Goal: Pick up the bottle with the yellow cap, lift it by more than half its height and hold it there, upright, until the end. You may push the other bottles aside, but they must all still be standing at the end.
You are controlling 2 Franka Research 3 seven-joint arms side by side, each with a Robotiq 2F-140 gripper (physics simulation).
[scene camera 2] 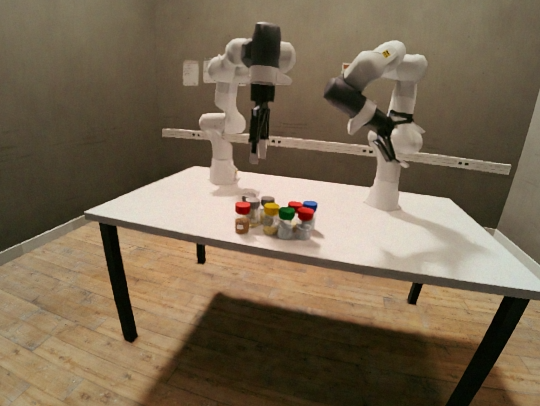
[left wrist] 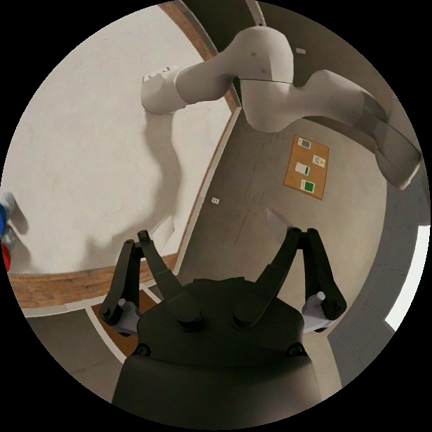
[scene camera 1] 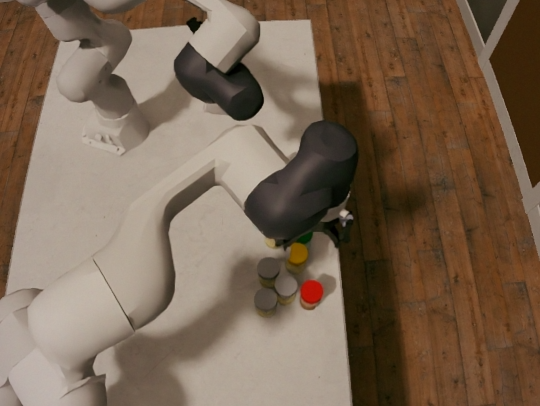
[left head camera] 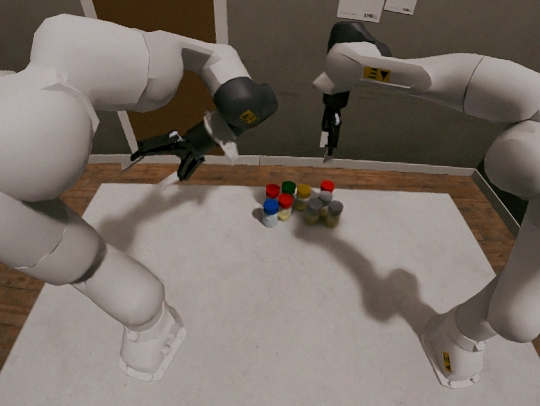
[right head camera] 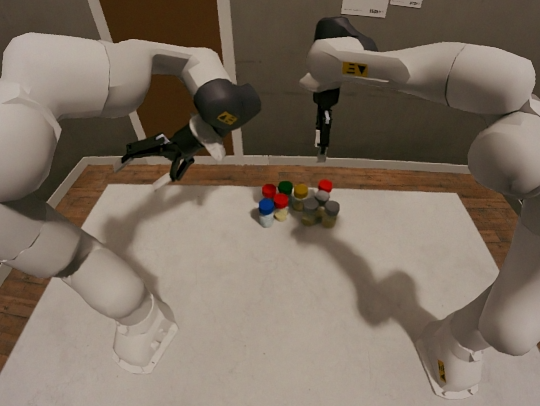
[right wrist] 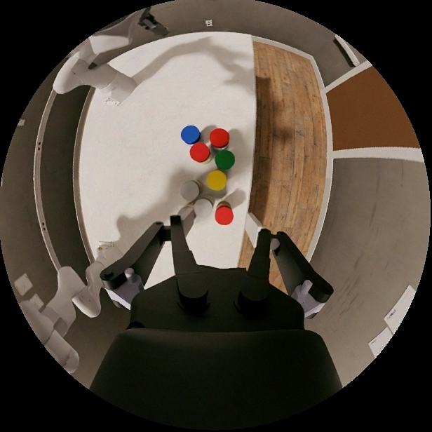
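Note:
The bottle with the yellow cap (left head camera: 303,191) (right head camera: 300,191) (scene camera 1: 298,254) (scene camera 2: 271,210) (right wrist: 216,180) stands upright on the table among the other bottles. It is close beside the green-capped bottle (left head camera: 288,188) (scene camera 2: 286,214) (right wrist: 225,159). My right gripper (left head camera: 327,158) (right head camera: 321,157) (scene camera 2: 257,160) (right wrist: 219,218) is open and empty, points down and hangs well above the bottles. In the right wrist view the yellow cap lies above the line between its fingertips. My left gripper (left head camera: 148,172) (right head camera: 140,173) (left wrist: 219,219) is open and empty, tilted in the air away from the bottles.
Blue (left head camera: 270,206) (right wrist: 190,134), red (right wrist: 219,137) (right wrist: 200,152) and grey caps (right wrist: 190,190) top standing bottles around it; another red-capped bottle (scene camera 1: 312,292) (scene camera 2: 242,216) stands near the table's edge. The table (left head camera: 240,310) (scene camera 1: 210,250) carries both arm bases.

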